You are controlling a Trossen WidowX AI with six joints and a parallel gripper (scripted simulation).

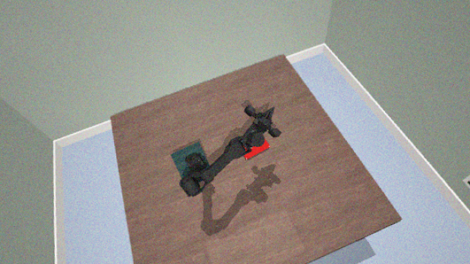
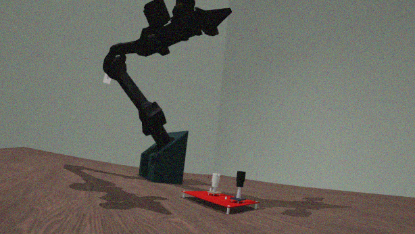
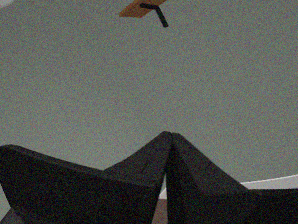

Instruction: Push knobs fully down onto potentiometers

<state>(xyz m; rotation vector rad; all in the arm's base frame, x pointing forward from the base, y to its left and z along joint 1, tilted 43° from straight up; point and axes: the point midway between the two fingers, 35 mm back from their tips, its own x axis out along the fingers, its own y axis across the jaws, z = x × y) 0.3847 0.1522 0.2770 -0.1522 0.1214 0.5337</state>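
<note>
Right now my gripper tip is 370 mm above the white knob, 110 mm past it and 80 mm to the right of it. The rest, counted from my gripper tip: black knob (370 mm below, 90 mm to the left, 30 mm behind).
</note>
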